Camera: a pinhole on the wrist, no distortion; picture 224 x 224 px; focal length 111.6 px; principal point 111.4 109.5 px. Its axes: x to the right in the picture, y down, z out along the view. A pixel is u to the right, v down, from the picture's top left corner.
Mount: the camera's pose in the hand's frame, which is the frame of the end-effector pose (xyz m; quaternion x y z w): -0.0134 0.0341 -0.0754 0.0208 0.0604 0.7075 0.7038
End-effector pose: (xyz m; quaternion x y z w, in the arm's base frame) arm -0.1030 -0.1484 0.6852 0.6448 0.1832 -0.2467 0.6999
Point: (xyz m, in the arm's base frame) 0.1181 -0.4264 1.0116
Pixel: 204 111
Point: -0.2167 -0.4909 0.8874
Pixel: 118 164
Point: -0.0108 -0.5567 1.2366
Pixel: 200 161
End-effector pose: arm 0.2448 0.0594 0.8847 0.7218 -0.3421 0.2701 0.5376
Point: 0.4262 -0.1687 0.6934
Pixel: 24 114
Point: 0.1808 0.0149 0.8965
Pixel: 136 130
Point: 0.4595 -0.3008 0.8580
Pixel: 67 72
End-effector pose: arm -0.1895 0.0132 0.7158 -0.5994 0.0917 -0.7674 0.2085
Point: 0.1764 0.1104 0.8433
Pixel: 82 119
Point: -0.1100 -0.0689 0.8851
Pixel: 100 23
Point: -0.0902 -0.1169 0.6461
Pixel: 207 131
